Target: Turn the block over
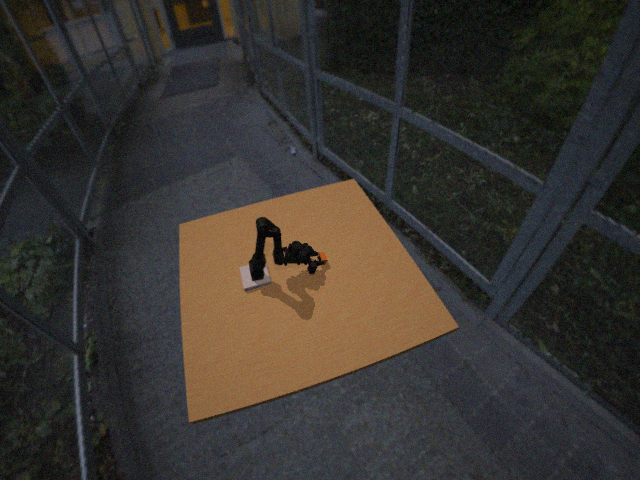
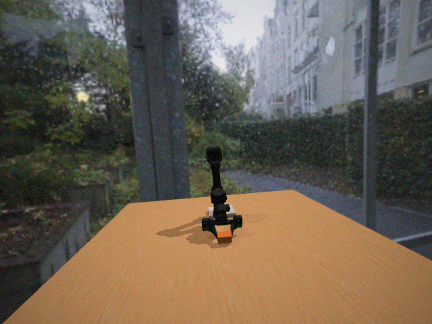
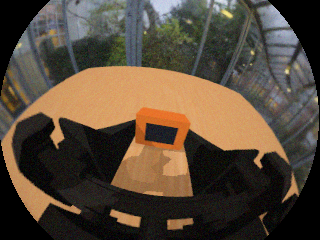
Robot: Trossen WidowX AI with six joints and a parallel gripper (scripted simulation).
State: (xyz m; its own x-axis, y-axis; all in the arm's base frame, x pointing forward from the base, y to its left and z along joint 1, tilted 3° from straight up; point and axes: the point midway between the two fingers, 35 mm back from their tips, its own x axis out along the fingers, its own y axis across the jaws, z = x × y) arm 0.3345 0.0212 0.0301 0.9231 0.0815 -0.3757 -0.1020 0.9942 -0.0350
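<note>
Right now my gripper tip is 10 mm past the orange block.
</note>
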